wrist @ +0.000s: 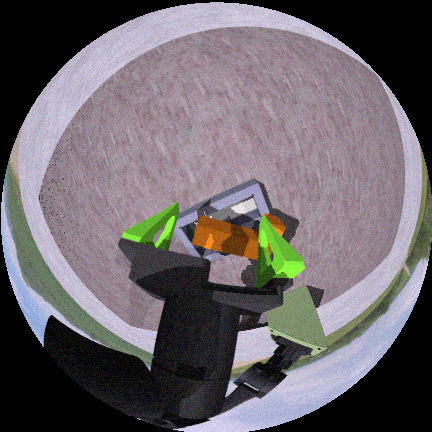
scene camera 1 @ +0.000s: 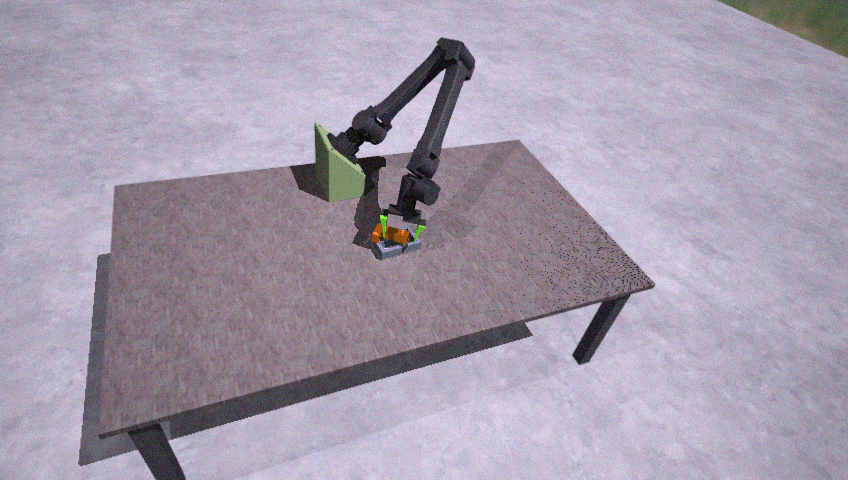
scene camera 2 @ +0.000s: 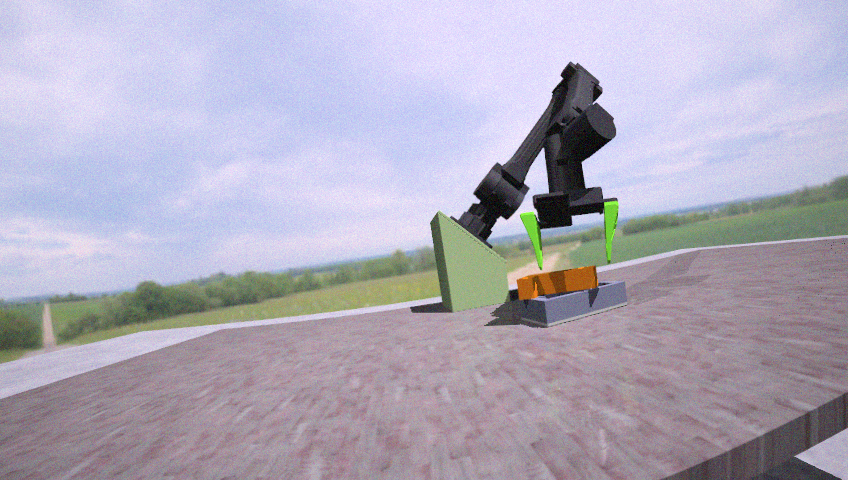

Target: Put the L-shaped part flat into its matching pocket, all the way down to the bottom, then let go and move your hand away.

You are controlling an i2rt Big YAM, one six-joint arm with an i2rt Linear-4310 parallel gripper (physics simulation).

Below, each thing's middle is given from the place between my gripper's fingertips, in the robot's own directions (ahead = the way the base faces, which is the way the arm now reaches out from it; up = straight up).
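Orange L-shaped part (scene camera 2: pixel 529 287): 5 cm behind my hand, 1 cm to the right of it, 2 cm below it. Grey pocket block (wrist: pixel 243 204), measured from my hand: 4 cm behind, 1 cm to the left, 6 cm below.
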